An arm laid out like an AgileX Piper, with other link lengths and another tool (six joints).
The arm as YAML. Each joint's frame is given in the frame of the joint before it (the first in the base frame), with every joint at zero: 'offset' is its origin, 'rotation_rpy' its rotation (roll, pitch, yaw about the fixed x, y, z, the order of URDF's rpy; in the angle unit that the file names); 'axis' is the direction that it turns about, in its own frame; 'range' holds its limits. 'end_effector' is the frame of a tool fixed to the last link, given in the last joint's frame.
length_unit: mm
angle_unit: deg
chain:
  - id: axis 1
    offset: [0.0, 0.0, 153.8]
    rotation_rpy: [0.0, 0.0, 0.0]
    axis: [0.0, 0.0, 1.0]
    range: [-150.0, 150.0]
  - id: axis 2
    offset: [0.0, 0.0, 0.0]
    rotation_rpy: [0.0, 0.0, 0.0]
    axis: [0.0, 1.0, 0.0]
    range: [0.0, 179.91]
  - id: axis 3
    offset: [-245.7, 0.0, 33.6]
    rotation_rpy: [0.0, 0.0, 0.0]
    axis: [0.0, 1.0, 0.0]
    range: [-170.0, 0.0]
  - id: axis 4
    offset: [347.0, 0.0, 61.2]
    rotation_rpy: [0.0, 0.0, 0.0]
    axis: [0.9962, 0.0, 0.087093]
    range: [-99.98, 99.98]
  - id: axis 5
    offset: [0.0, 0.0, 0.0]
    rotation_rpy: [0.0, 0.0, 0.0]
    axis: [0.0, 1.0, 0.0]
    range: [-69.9, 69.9]
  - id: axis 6
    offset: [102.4, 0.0, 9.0]
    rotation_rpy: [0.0, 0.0, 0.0]
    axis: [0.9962, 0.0, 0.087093]
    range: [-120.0, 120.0]
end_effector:
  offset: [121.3, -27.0, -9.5]
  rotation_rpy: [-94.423, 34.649, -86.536]
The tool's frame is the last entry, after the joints.
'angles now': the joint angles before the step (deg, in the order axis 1, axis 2, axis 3, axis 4, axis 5, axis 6). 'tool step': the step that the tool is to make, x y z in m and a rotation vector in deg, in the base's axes. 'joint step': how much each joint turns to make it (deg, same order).
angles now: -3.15, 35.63, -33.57, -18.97, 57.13, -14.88
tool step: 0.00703, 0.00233, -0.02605, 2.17, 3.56, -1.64
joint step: 0.00, 5.62, -0.31, 0.59, -1.02, 2.50
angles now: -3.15, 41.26, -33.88, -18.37, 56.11, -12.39
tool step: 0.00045, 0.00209, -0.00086, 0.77, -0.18, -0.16
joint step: 0.00, 0.05, -0.04, 0.68, -0.10, 0.19
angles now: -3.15, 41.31, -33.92, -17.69, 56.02, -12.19
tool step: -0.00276, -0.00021, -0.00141, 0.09, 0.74, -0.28
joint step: 0.00, 0.00, -0.01, 0.04, 0.79, 0.04
